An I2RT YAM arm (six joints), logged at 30 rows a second.
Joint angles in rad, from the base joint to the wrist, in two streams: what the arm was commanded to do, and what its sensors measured. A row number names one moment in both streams.
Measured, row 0: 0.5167 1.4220 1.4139 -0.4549 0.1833 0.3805
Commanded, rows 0 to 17: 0.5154 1.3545 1.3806 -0.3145 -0.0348 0.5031; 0.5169 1.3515 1.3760 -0.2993 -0.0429 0.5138; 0.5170 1.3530 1.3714 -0.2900 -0.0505 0.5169; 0.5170 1.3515 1.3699 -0.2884 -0.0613 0.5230; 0.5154 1.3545 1.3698 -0.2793 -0.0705 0.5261; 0.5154 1.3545 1.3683 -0.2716 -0.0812 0.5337; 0.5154 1.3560 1.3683 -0.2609 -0.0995 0.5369; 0.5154 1.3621 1.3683 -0.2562 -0.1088 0.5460; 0.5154 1.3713 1.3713 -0.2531 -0.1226 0.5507; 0.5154 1.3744 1.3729 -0.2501 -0.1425 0.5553; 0.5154 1.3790 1.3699 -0.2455 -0.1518 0.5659; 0.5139 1.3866 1.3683 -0.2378 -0.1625 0.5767; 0.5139 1.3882 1.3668 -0.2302 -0.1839 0.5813; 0.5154 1.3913 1.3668 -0.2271 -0.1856 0.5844; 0.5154 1.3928 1.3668 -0.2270 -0.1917 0.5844; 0.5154 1.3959 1.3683 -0.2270 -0.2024 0.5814; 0.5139 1.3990 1.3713 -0.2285 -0.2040 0.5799; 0.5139 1.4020 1.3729 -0.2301 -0.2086 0.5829
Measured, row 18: 0.5159 1.4048 1.3575 -0.3210 -0.1341 0.5358
